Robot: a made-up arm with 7 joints.
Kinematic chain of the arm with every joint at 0, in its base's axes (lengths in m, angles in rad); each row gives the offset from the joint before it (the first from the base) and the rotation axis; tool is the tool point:
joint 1: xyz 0.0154 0.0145 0.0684 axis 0 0.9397 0.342
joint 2: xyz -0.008 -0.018 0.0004 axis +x
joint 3: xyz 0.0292 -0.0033 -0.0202 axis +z
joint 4: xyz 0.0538 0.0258 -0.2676 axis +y
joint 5: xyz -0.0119 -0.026 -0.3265 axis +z
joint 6: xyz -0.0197 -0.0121 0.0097 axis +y
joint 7: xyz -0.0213 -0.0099 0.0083 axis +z
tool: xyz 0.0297 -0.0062 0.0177
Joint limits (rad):
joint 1: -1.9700..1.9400
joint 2: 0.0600..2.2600
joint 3: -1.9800..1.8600
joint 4: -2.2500..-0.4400
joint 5: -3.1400..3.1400
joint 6: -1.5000..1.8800
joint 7: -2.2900..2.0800
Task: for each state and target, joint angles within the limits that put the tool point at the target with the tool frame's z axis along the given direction. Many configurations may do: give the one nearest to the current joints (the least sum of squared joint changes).
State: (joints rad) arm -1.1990 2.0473 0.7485 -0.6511 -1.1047 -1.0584 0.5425
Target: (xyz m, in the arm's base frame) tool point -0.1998 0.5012 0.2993 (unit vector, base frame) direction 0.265 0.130 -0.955
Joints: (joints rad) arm -1.6453 2.0154 1.1052 -0.4896 -1.0836 -1.0796 0.5379
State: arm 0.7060 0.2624 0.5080 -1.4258 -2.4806 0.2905 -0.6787
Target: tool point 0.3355 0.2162 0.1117 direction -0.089 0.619 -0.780
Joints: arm -0.0487 0.9832 0.3449 -2.0527 -2.8245 0.8757 -0.6308
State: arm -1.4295 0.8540 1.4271 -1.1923 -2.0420 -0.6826 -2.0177
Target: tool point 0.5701 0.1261 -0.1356 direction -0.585 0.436 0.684
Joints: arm -0.8223 0.0600 0.6034 -0.6761 -2.6936 -0.9375 -1.8181
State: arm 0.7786 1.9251 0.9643 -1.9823 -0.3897 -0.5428 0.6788
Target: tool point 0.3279 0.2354 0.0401 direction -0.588 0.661 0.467
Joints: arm 0.9789 1.7778 0.7616 -2.0673 -0.3366 -0.5184 0.6552
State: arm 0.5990 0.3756 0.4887 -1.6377 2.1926 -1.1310 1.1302
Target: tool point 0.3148 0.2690 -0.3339 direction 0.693 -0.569 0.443
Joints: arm 0.0376 0.2660 0.6074 -1.0014 2.3073 -1.5000 1.3016
